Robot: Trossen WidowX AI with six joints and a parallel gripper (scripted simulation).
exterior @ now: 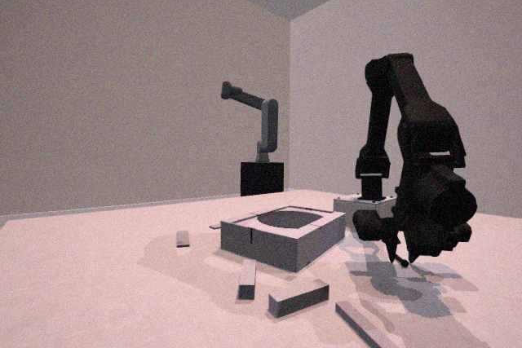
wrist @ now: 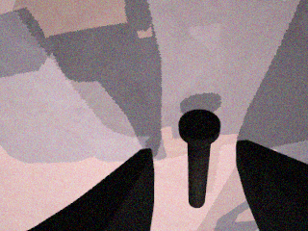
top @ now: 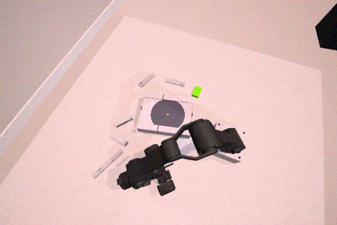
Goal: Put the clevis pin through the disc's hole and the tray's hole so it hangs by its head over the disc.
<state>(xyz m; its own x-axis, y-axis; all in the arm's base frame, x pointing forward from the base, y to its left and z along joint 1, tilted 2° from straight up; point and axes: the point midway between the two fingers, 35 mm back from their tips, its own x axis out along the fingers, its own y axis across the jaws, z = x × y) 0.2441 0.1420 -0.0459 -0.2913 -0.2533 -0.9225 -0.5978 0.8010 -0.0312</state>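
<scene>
My gripper tip is now 50 mm short of the dark disc, 220 mm to the left of it and 50 mm below it. From my gripper tip the other things lie so: steel pin: 10 mm behind, 10 mm to the right; rimmed tray: 50 mm ahead, 230 mm to the right, 40 mm above; bar: 260 mm ahead, 50 mm to the left.
</scene>
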